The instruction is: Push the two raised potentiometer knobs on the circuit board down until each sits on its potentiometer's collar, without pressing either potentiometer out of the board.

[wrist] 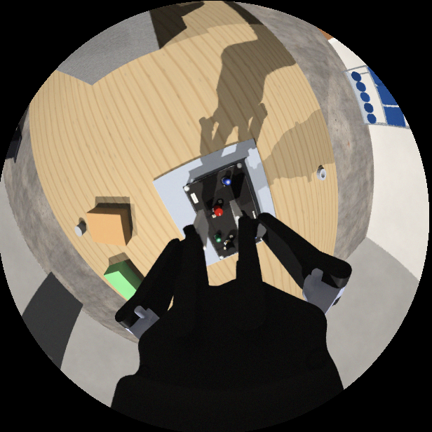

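The black circuit board lies on a light grey plate in the middle of the wrist view. A blue knob shows near its far edge, a red knob near its middle and a green knob toward the near side. Which knobs are raised is too small to tell. My gripper is partly open with nothing held. Its two grey fingertips are apart over the board, and in the view the red knob appears between them. The height of the tips above the board cannot be told. The right finger hides part of the board's right side.
An orange block and a green block lie on the wooden table at the left. A small grey cylinder stands beside the orange block. A grey ring-like piece is near the right table edge.
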